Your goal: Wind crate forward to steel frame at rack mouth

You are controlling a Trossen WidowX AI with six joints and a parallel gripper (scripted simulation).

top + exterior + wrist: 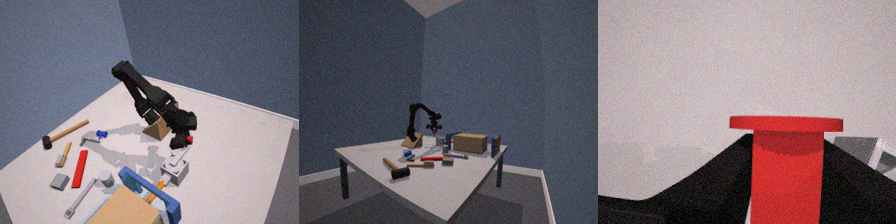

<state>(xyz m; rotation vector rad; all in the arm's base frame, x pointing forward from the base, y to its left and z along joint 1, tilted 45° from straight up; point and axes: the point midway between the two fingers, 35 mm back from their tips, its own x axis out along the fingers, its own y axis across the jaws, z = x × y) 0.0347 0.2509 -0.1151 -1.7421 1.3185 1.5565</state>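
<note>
Right now the winch handle is 50 mm ahead of my gripper tip, 10 mm to the right of it and 30 mm below it. Round my gripper tip: red knob: 10 mm ahead, 20 mm to the right; then grey winch: 90 mm ahead, 10 mm to the right, 100 mm below; then blue steel frame: 270 mm ahead, 20 mm to the left, 30 mm below.
</note>
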